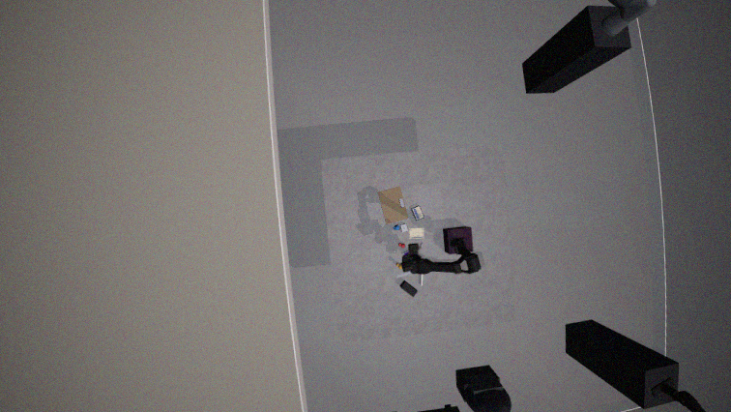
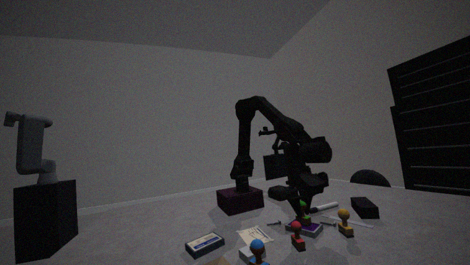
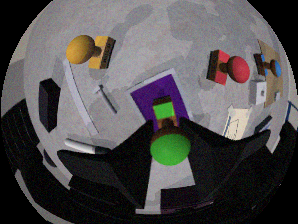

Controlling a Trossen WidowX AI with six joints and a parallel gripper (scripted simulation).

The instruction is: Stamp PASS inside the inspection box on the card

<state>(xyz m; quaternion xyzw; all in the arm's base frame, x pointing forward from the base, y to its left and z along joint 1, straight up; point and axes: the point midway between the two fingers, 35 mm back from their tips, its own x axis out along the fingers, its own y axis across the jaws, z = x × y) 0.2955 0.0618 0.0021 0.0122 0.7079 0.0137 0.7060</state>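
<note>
The green-knobbed stamp is right at my gripper tip. Also, from my gripper tip: purple ink pad (4 cm below); then red-knobbed stamp (7 cm to the right, 5 cm ahead, 2 cm below); then yellow-knobbed stamp (8 cm ahead, 7 cm to the left, 2 cm below).
</note>
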